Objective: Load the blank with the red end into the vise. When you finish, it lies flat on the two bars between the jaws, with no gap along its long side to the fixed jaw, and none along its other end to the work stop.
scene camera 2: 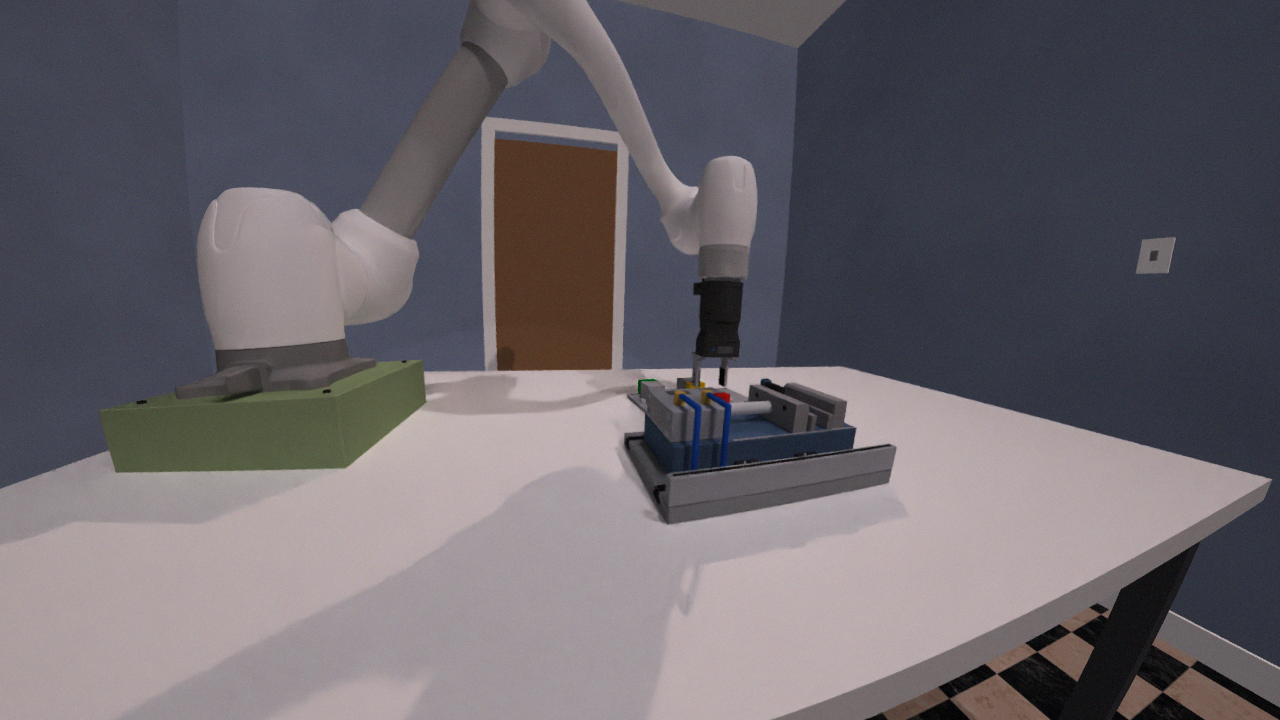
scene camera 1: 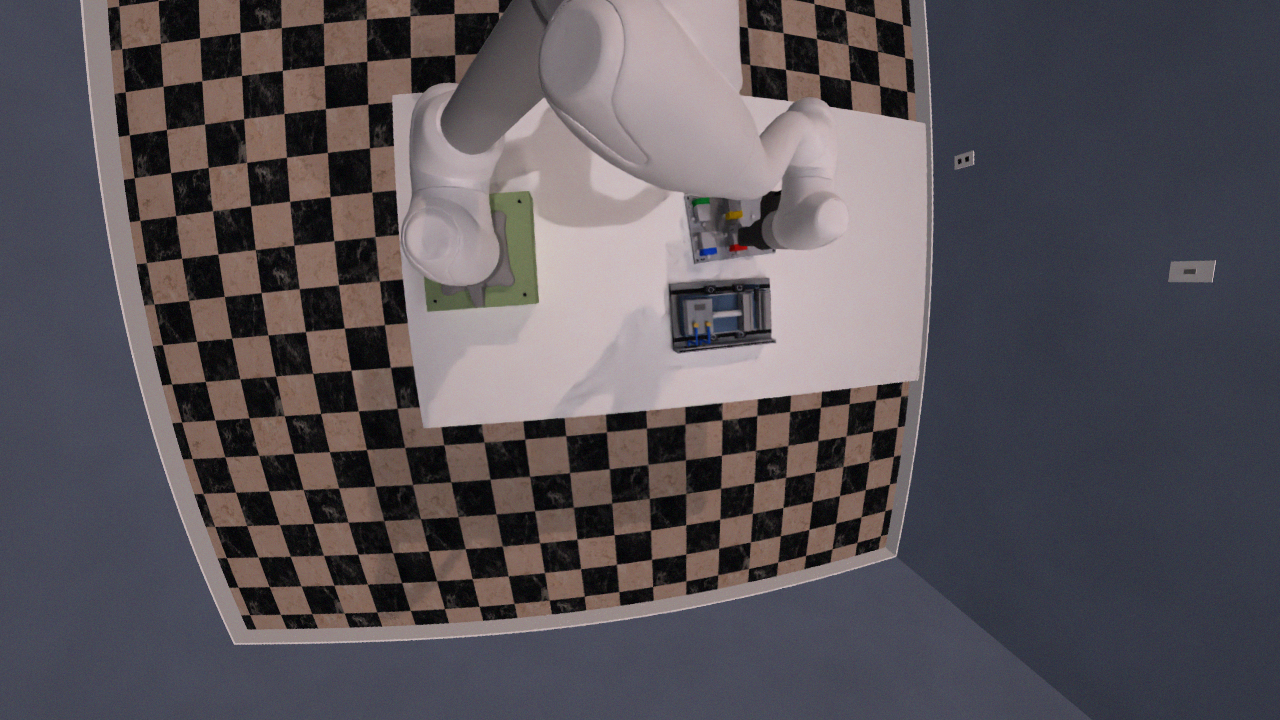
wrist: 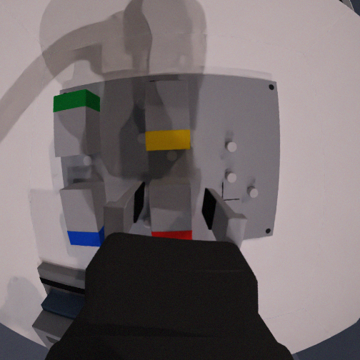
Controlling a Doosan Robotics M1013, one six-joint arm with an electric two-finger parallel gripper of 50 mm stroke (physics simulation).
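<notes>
The blank with the red end (scene camera 1: 737,248) (scene camera 2: 720,397) (wrist: 171,210) lies on the grey plate (scene camera 1: 695,258) (wrist: 260,125), its red end toward the vise side. My gripper (scene camera 2: 708,380) (wrist: 173,197) is open and empty, pointing down. In the wrist view its fingers stand on either side of this blank, with space on both sides; I cannot tell whether the tips are level with the blank or just above it. The gripper body hides what lies below the red end. The vise (scene camera 1: 726,300) (scene camera 2: 787,445) (wrist: 65,305) shows a light rod between its jaws; the two bars are hard to make out.
Beside it on the plate lie a yellow-ended blank (scene camera 1: 733,214) (wrist: 168,112), a green-ended one (scene camera 1: 701,211) (wrist: 76,127) and a blue-ended one (scene camera 1: 708,243) (wrist: 84,210). Several pegs stand up at the plate's right. Blue hooked pieces (scene camera 2: 711,434) rise at the vise's front left.
</notes>
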